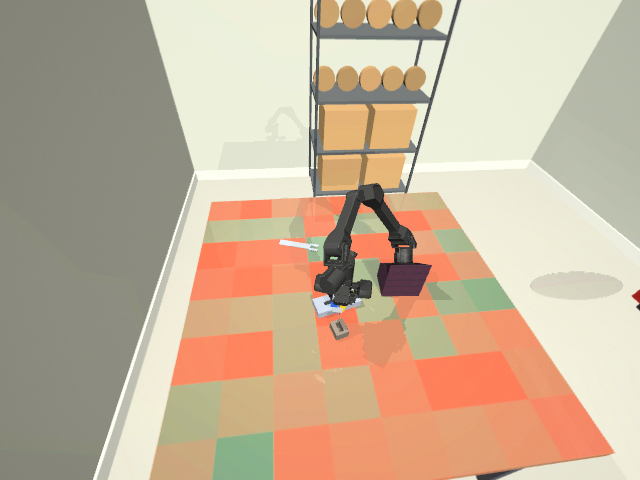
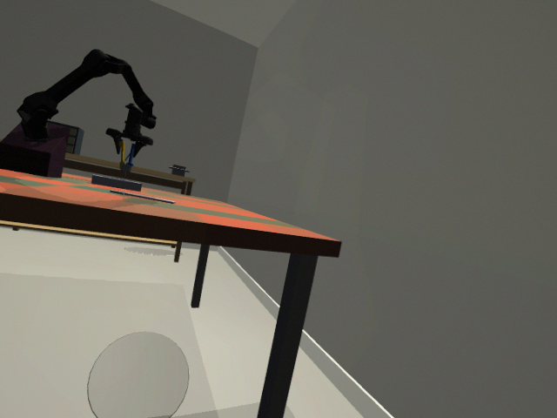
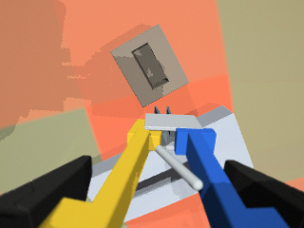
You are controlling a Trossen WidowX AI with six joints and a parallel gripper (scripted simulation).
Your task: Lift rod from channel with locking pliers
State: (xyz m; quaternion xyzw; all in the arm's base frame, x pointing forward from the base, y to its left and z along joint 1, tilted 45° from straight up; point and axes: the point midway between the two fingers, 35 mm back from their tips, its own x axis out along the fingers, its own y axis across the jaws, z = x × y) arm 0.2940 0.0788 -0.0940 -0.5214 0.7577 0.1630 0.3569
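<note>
Right now the grey channel block is 10 mm behind my gripper tip, 80 mm to the right of it and 120 mm below it. The rest, counted from my gripper tip: yellow handle: 20 mm behind, 10 mm to the left; then grey rod: 10 mm behind, 80 mm to the right, 130 mm below; then tan holster: 10 mm ahead, 40 mm to the left, 130 mm below.
</note>
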